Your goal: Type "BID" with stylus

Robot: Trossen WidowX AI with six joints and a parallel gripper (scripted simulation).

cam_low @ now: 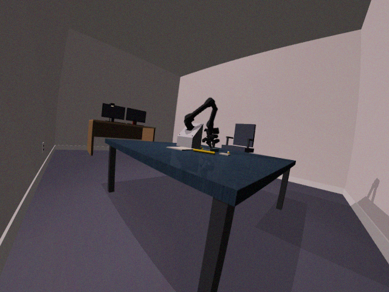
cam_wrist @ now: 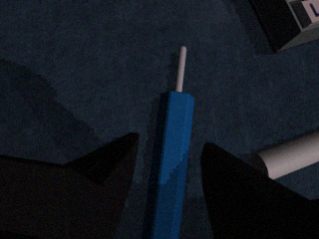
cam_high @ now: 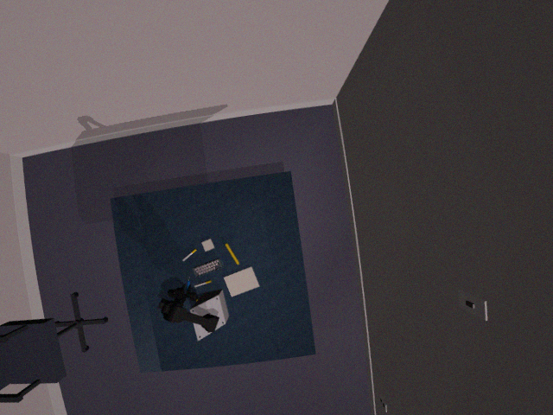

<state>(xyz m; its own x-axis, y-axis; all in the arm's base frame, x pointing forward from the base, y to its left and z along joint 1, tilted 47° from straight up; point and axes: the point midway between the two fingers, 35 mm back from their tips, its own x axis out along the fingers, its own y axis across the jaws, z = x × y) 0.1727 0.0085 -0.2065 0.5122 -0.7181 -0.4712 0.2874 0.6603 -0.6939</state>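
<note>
Right now the blue stylus is 10 mm below my gripper tip and 10 mm ahead of it. The rest, counted from my gripper tip: I key: 180 mm to the right, 100 mm ahead; grey stylus tip: 40 mm ahead, 10 mm to the right, 10 mm below; D key: 190 mm to the right, 80 mm ahead.
</note>
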